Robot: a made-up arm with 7 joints.
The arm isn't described. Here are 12 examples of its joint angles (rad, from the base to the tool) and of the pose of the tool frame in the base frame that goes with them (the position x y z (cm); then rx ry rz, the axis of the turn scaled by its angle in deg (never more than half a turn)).
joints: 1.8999 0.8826 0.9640 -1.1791 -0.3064 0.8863 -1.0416
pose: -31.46 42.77 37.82 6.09 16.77 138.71
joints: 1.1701 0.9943 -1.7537 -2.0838 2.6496 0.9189 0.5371
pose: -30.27 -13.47 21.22 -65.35 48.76 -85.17
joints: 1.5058 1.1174 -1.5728 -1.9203 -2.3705 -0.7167 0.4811
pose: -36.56 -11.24 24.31 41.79 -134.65 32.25
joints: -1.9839 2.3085 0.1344 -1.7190 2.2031 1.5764 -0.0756
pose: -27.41 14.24 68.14 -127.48 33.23 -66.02
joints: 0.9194 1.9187 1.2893 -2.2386 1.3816 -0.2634 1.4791
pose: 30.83 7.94 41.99 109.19 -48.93 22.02
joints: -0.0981 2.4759 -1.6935 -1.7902 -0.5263 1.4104 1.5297
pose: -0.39 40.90 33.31 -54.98 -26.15 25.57
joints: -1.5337 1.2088 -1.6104 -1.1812 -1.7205 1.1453 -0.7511
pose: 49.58 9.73 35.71 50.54 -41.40 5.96
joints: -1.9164 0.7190 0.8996 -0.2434 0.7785 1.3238 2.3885
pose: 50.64 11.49 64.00 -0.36 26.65 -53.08
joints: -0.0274 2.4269 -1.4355 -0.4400 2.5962 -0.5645 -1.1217
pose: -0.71 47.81 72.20 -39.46 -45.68 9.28
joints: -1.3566 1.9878 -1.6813 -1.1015 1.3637 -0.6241 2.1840
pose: 22.10 48.61 42.84 87.13 12.97 54.13
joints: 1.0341 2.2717 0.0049 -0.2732 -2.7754 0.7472 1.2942
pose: 22.06 53.44 53.32 50.39 60.92 38.57
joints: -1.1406 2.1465 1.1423 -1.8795 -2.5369 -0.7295 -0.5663
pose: -23.36 0.05 66.64 41.27 -70.73 90.65
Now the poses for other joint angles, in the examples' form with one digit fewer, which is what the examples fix.
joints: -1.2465 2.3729 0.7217 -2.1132 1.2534 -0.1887 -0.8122
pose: -16.6 -7.0 68.6 18.5 1.7 -94.2
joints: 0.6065 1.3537 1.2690 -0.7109 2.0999 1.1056 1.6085
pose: 0.1 58.2 33.2 18.9 43.5 24.4
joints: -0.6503 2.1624 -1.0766 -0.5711 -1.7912 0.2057 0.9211
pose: 7.8 53.0 59.6 -6.7 3.6 58.9
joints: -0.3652 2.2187 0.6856 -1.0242 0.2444 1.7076 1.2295
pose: 10.3 26.9 82.0 82.6 128.5 72.5
